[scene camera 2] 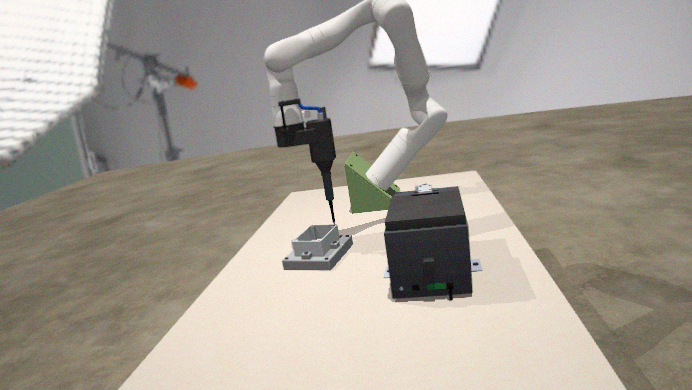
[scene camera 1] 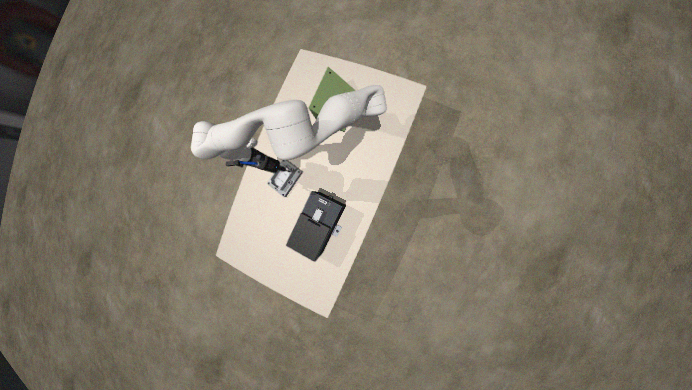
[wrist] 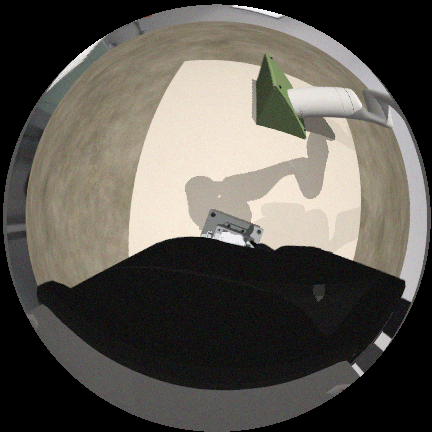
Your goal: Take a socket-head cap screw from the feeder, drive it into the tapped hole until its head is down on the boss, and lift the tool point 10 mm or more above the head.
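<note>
My gripper, a black powered screwdriver, points down with its thin bit tip at the rear right corner of the open grey box. The tip looks at or just above the rim. Whether a screw is on the bit or in the corner hole is too small to tell. The box sits on a grey base plate. The black tool body hides much of the box and plate in the wrist view. The dark screw feeder stands apart, right of the plate in the second scene view.
A green slanted bracket carries the white arm's base behind the plate. The pale table top bears them all. Small metal tabs stick out at the feeder's sides.
</note>
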